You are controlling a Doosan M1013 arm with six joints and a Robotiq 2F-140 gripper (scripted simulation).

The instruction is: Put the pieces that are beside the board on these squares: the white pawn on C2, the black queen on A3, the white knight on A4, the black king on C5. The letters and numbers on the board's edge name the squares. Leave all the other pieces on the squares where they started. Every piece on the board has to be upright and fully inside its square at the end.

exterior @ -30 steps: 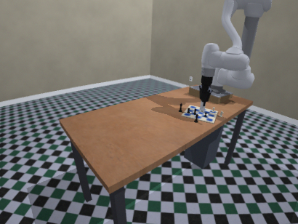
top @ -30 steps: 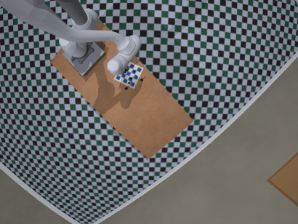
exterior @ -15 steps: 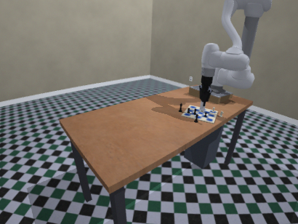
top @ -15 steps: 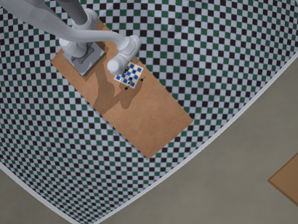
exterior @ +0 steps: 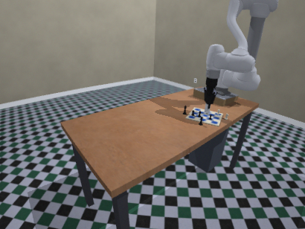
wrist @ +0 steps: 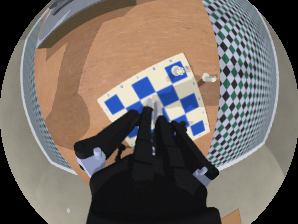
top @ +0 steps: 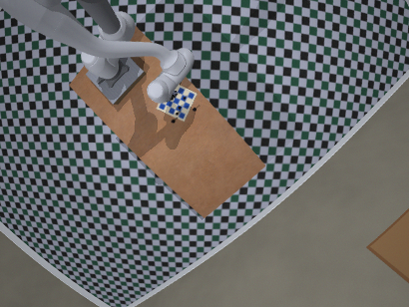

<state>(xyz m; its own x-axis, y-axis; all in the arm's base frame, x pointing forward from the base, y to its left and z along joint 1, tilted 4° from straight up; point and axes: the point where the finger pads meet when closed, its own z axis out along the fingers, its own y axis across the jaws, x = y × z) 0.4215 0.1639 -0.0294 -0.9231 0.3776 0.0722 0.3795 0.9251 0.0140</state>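
Now: hand 30 mm above the small white piece. From my hand the other things lie so: black chess piece 120 mm ahead, 100 mm to the right, 20 mm below; then blue-and-white chessboard 40 mm ahead, 10 mm to the left, 50 mm below; then white knight 50 mm behind, 130 mm to the left, 30 mm below.
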